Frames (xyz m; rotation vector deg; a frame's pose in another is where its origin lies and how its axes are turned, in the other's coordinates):
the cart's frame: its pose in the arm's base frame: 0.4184 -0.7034 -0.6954 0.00 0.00 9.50
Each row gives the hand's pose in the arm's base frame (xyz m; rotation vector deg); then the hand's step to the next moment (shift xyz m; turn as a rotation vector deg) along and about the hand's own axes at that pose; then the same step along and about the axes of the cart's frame.
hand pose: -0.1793 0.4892 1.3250 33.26 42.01 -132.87
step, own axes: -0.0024 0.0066 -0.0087 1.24 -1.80 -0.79
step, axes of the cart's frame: 0.0083 0.0009 -0.0075 -1.71 1.43 -0.66
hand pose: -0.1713 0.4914 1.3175 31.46 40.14 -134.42
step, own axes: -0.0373 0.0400 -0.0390 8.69 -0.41 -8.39
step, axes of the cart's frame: 0.0627 0.0030 -0.0239 -4.50 2.25 -10.99
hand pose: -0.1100 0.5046 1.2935 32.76 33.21 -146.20
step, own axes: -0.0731 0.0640 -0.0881 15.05 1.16 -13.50
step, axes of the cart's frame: 0.1184 -0.0036 -0.0563 -7.48 1.80 -18.73
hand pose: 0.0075 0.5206 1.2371 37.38 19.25 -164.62
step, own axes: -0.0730 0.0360 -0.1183 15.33 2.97 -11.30
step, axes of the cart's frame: 0.1196 -0.0153 -0.0780 -8.59 -0.38 -17.25
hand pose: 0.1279 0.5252 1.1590 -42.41 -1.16 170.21
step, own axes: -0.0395 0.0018 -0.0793 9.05 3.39 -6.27
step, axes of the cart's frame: 0.0699 -0.0173 -0.0516 -5.65 -1.78 -9.88
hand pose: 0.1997 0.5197 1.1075 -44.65 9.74 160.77
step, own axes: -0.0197 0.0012 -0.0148 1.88 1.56 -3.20
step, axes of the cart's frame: 0.0219 -0.0111 -0.0023 -0.64 -1.63 -3.63
